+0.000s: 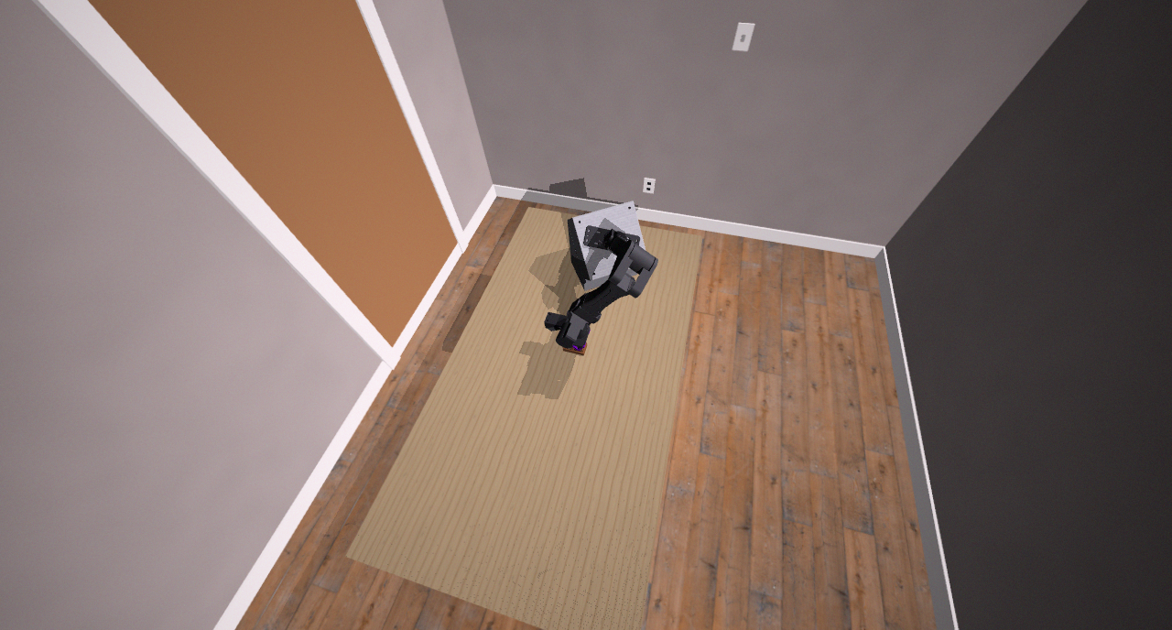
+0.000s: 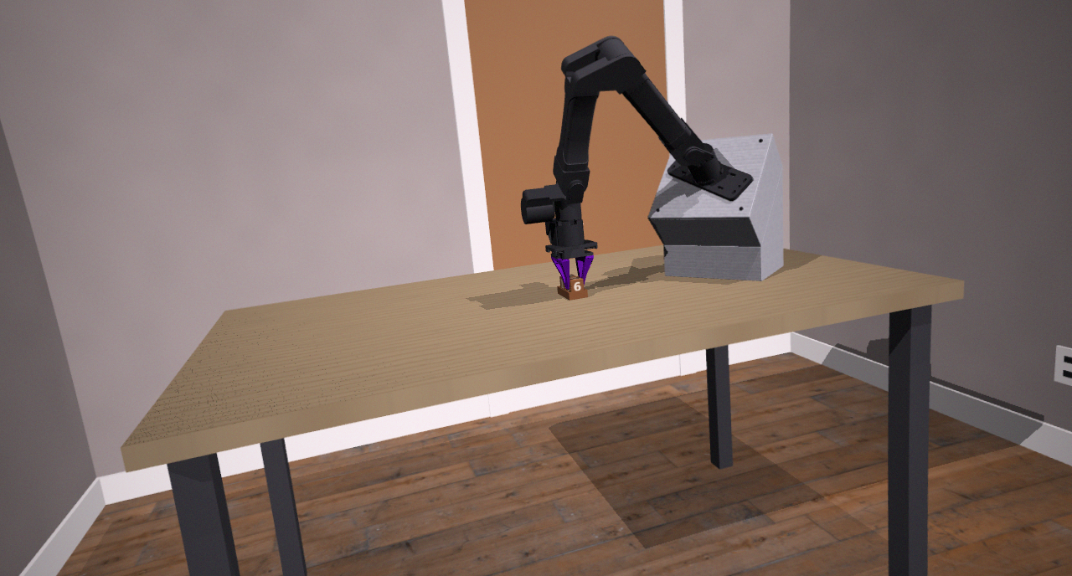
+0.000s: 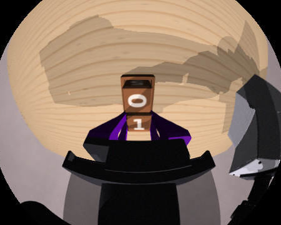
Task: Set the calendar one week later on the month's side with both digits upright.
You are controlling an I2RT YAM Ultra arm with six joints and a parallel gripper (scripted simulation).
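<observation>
The brown tray lies 20 mm to the right of my hand and 20 mm below it.
</observation>
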